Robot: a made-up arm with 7 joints.
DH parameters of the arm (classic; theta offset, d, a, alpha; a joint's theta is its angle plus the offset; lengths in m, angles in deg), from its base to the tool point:
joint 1: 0 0.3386 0 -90
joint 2: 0 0 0 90
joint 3: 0 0.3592 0.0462 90
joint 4: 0 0 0.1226 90
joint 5: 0 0.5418 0 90
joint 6: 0 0 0.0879 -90
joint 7: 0 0.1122 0 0
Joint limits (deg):
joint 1: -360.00..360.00
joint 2: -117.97..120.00
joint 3: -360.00..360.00
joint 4: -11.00..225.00
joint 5: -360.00..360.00
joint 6: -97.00..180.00
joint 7: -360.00..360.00
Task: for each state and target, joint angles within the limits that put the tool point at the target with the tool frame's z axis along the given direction. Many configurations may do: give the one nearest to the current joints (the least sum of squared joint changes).
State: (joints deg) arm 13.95 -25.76 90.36 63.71 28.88 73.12 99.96
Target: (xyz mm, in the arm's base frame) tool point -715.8 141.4 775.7 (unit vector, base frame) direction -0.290 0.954 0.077
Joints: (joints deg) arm 53.90 -73.92 63.74 82.53 17.15 27.68 99.96
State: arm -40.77 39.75 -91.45 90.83 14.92 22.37 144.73
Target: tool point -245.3 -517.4 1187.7 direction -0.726 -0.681 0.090
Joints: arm -58.36 20.81 -90.70 130.24 17.99 32.49 144.73
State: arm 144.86 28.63 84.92 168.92 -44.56 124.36 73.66
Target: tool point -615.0 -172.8 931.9 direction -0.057 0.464 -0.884
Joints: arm 165.31 26.58 73.71 135.33 -64.16 133.78 73.66
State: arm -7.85 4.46 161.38 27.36 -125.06 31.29 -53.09
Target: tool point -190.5 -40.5 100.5 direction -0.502 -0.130 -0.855
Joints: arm 16.90 30.59 147.40 -3.83 -172.06 5.07 -53.09
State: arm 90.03 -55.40 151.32 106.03 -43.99 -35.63 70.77
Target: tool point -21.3 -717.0 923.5 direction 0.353 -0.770 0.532
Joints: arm 97.46 -21.09 154.32 114.67 -40.55 -46.24 70.77
